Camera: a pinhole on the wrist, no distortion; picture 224 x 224 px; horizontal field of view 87.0 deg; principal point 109.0 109.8 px. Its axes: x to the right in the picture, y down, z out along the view. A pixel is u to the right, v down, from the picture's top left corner.
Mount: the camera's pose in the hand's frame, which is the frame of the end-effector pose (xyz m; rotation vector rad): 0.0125 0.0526 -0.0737 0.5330 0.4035 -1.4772
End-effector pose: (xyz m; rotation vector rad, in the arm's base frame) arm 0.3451 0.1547 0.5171 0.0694 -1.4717 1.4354
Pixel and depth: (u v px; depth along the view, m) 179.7 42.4 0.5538
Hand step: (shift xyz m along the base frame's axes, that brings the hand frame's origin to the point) 0.4006 -0.4645 0.2075
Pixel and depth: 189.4 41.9 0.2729
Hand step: 0.2190 -0.1845 0.0885
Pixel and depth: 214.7 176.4 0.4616
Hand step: 0.1741 -0.0727 0.5857
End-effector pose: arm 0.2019 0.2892 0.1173 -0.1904 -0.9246 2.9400
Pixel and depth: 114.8 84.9 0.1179
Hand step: 0.0174 0.0041 0.0274
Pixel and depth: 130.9 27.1 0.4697
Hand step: 0.3107 0.0754 0.3905
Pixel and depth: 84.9 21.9 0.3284
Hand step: 0.2276 -0.0756 0.2451
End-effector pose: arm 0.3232 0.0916 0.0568 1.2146 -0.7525 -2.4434
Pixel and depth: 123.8 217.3 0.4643
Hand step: -0.5032 0.1065 -0.2498
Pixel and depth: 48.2 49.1 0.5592
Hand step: -0.2262 0.3507 0.4555
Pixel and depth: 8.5 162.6 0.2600
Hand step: -0.2751 -0.0330 0.1276
